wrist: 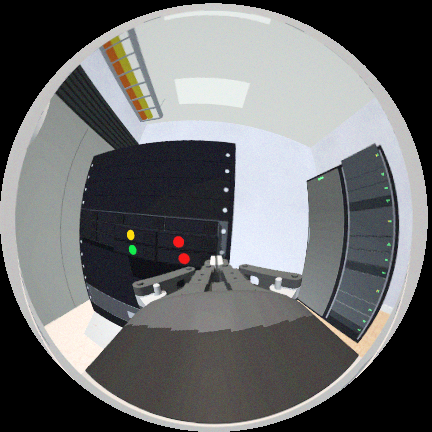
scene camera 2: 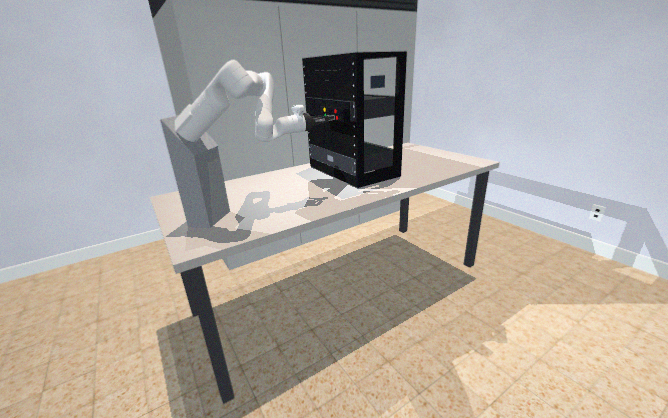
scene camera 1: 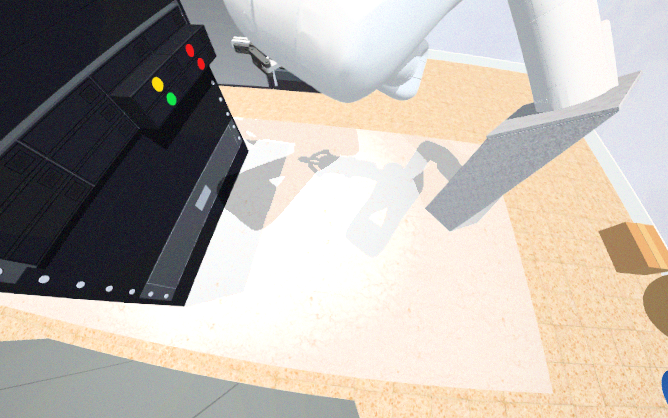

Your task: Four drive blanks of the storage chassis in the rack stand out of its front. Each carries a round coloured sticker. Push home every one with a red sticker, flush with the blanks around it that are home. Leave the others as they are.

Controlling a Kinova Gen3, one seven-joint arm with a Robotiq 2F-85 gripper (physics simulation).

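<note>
Four dark drive blanks stand out of the storage chassis in two stacked pairs. The upper red sticker and the lower red sticker mark the right pair. The yellow sticker is above the green sticker on the left pair. My gripper is shut and empty. Its tips are in front of the rack, right of the lower red sticker in the wrist view, and apart from the blanks in scene camera 1.
The black rack stands on the table, with a grey panel low on its front. The arm's grey pedestal stands opposite. Another equipment rack shows at the right of the wrist view.
</note>
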